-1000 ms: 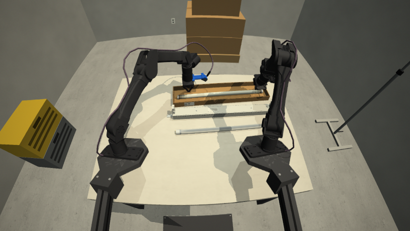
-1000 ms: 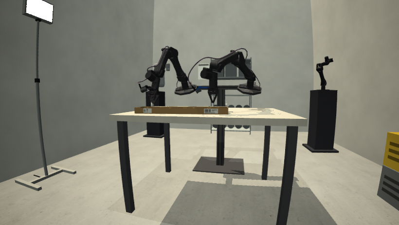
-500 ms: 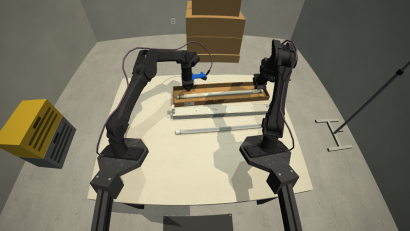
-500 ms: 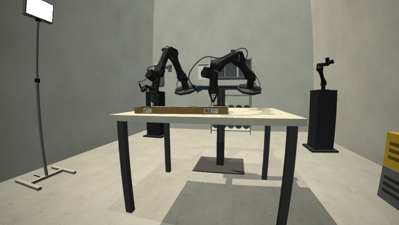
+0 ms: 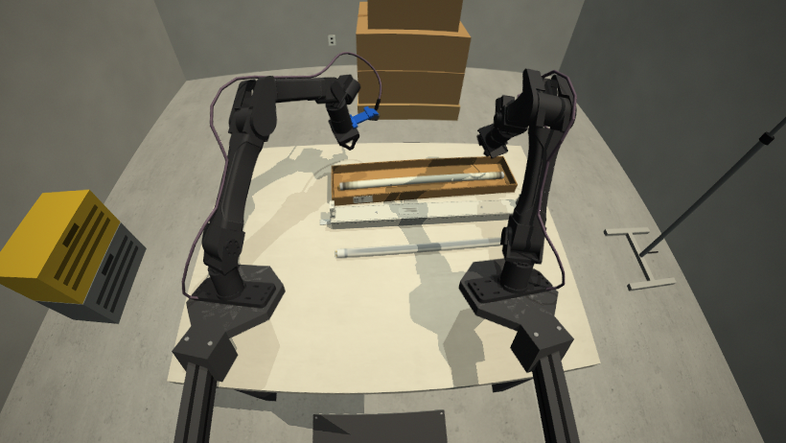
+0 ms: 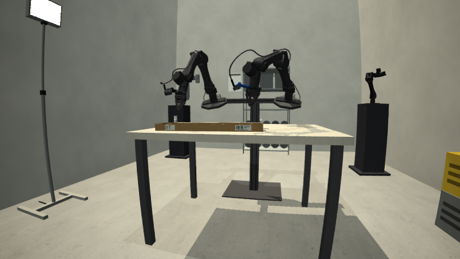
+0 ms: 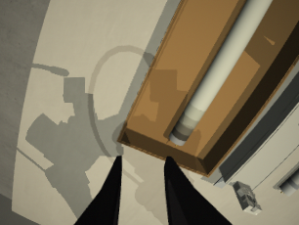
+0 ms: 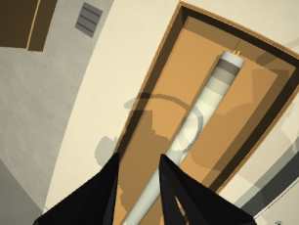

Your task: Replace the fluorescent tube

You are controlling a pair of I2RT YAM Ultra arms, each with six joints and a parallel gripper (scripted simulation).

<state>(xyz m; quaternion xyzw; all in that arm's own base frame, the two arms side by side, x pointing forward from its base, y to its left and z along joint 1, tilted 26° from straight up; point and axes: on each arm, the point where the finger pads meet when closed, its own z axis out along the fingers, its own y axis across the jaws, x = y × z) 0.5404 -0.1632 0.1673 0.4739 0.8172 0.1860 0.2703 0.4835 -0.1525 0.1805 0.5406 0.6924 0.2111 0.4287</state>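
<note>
Right now my left hand is 30 cm past the LED tube, 26 cm to the left of it and 14 cm above it. From my left hand the other things lie so: old fluorescent tube (4 cm behind, 26 cm to the right, 13 cm below); white light fixture (18 cm behind, 25 cm to the right, 10 cm below); brown carton (3 cm behind, 26 cm to the right, 13 cm below).
</note>
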